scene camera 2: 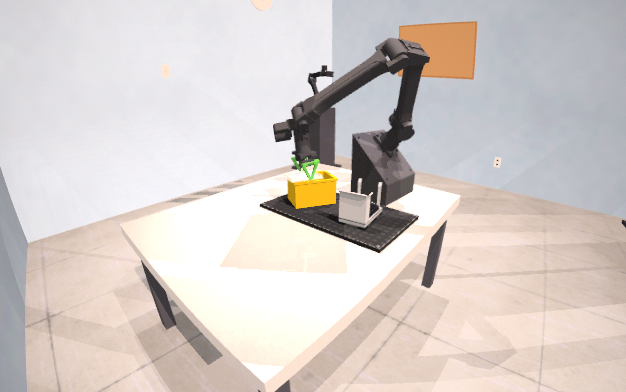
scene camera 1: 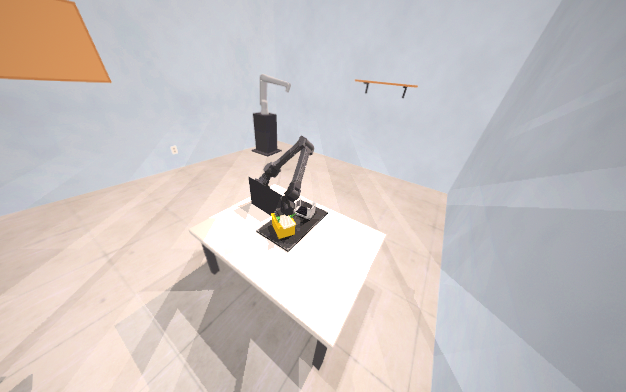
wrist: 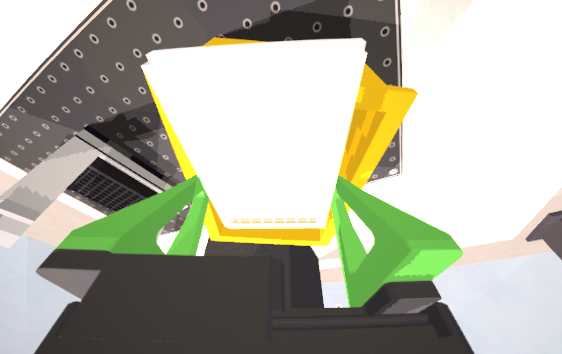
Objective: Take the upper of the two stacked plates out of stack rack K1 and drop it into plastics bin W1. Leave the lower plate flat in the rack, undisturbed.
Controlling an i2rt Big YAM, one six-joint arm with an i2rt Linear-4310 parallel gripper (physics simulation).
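Places are measured from the arm's base along level axes (x left, y back, z up), in centimetres.
Pixels of known places: gripper, fingertip midpoint: (scene camera 2: 306, 177) (scene camera 1: 284, 220) (wrist: 270, 178); arm's base at its link origin: (scene camera 2: 384, 145) (scene camera 1: 261, 184).
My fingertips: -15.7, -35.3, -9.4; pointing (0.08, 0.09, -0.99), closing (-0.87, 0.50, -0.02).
Ahead of a thing's pixels: the offset from my fingertips to its middle, as dx, dy, dz. Level surfaces: height alone.
The gripper (scene camera 1: 285, 217) (scene camera 2: 306, 174) (wrist: 268, 182) points down, its green fingers shut on the sides of a white plate @(-0.7, -1.5, +0.7) (scene camera 1: 286, 222) (scene camera 2: 297, 177) (wrist: 260, 115). The plate is over the opening of the yellow bin W1 @(+0.7, +1.7, -5.0) (scene camera 1: 284, 232) (scene camera 2: 314, 195) (wrist: 395, 100), close to rim height. In the wrist view the bin's opening shows to its right. The exact gap to the rim is unclear. The white rack K1 @(+24.6, -1.0, -4.0) (scene camera 2: 355, 209) (wrist: 55, 160) stands apart from the bin. A dark gridded plate @(+24.8, -1.6, -6.8) (wrist: 107, 185) lies low in the rack and looks flat.
Bin and rack stand on a black perforated board (scene camera 1: 288, 245) (scene camera 2: 380, 237) (wrist: 30, 125) on the white table @(dz -11.2) (scene camera 1: 330, 280) (scene camera 2: 200, 280). The rack has upright posts. The arm's dark base (scene camera 2: 387, 170) stands behind the rack.
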